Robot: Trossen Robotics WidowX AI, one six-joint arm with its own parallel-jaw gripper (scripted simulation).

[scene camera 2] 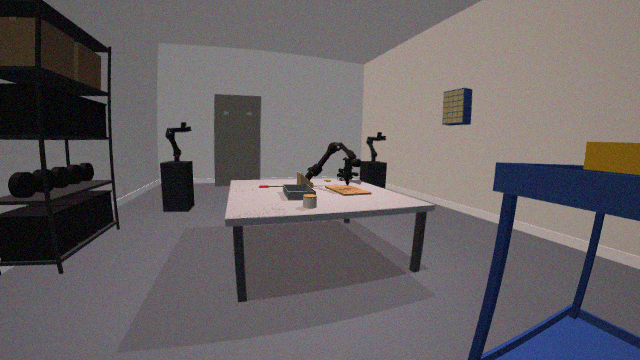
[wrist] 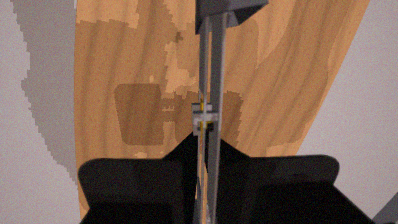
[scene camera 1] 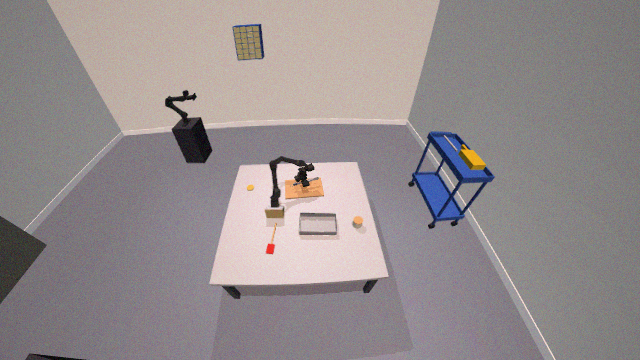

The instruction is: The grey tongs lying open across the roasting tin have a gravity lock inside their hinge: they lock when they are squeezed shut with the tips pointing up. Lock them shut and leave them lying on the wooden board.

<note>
The pictures show: my gripper, a wooden board and a grey roasting tin.
</note>
